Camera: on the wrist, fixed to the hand. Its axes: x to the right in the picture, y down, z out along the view.
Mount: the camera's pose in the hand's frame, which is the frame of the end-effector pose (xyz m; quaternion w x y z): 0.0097 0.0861 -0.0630 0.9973 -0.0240 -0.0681 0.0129
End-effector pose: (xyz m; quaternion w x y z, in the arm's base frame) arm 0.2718 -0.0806 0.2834 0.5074 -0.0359 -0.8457 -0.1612
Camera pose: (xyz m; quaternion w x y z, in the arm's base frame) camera 0.3398 -0.0197 0.3395 0.4497 -0.0699 -0.8737 -0.1721
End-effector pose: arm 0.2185 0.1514 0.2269 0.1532 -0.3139 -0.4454 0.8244
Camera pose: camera 0.2547 0.1489 0.1261 0.1043 -0.2663 -0.4704 0.8348
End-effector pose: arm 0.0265 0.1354 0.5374 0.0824 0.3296 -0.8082 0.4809
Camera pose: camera -0.0452 0.2110 0.5125 0.0288 0.3491 -0.8275 0.4389
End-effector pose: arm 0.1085 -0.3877 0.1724 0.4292 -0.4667 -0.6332 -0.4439
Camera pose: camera 0.1984 -0.4317 0.2106 0.3794 -0.5141 -0.6440 -0.4206
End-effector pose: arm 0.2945 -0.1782 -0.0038 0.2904 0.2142 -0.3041 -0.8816
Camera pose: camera 0.3551 -0.2660 0.0056 0.2854 0.1427 -0.3047 -0.8974
